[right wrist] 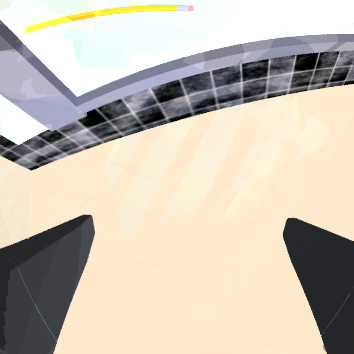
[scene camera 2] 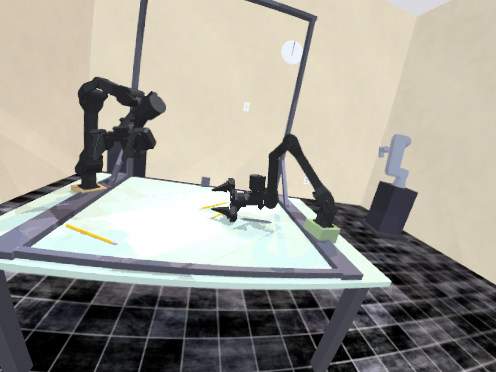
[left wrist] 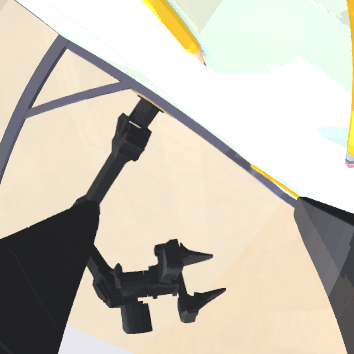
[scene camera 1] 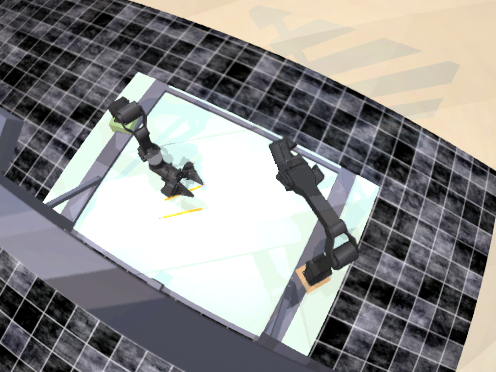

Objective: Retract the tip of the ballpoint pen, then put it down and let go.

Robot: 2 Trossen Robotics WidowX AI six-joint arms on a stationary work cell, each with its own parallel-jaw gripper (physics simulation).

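Frame: origin at the left arm's base, x up, y back, z right, level; metres.
Seen in the pictures: left gripper, fingertip midpoint: (scene camera 2: 211,199) (left wrist: 200,210) (scene camera 1: 198,190); right gripper, fingertip midpoint: (right wrist: 192,228) (scene camera 2: 107,159) (left wrist: 218,271) (scene camera 1: 306,154); left arm's base, link origin: (scene camera 2: 323,223); right arm's base, link origin: (scene camera 2: 89,186) (left wrist: 150,102) (scene camera 1: 313,275).
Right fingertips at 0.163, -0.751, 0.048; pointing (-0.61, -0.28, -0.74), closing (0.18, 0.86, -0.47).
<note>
Offsets run from my right fingertips to a thing's top centre, as dx, dy, dz. "spot": to the spot under its first point.
No ballpoint pen can be made out for certain. Two thin yellow pencil-like sticks lie on the table by my left gripper: one @[-0.219, +0.384, +0.258] (scene camera 1: 181,213) (scene camera 2: 214,205) apart from it, the other @[-0.219, +0.406, +0.180] (scene camera 1: 169,198) (scene camera 2: 217,215) partly hidden by its fingers. The left wrist view shows a pointed yellow pencil @[spot: -0.223, +0.337, +0.228] (left wrist: 175,24) and one with a pink eraser @[spot: -0.222, +0.368, +0.153] (left wrist: 351,115). A third yellow pencil @[-0.221, -0.049, +0.007] (scene camera 2: 91,234) (left wrist: 275,181) (right wrist: 105,14) lies farther off. My left gripper (scene camera 1: 198,190) (scene camera 2: 212,199) (left wrist: 200,210) is open and empty, low over the table. My right gripper (left wrist: 218,271) (right wrist: 192,228) is open and empty, raised.
A dark frame (scene camera 1: 225,115) (scene camera 2: 175,266) edges the pale table, with uprights (scene camera 2: 300,90) at the back. The arm bases stand on a green block @[-0.163, +0.751, -0.048] (scene camera 1: 121,125) (scene camera 2: 321,231) and an orange plate @[-0.205, -0.153, +0.361] (scene camera 1: 312,287) (scene camera 2: 75,189). A thin grey streak @[-0.215, +0.526, +0.103] (scene camera 2: 257,220) beneath the left arm is unclear.
</note>
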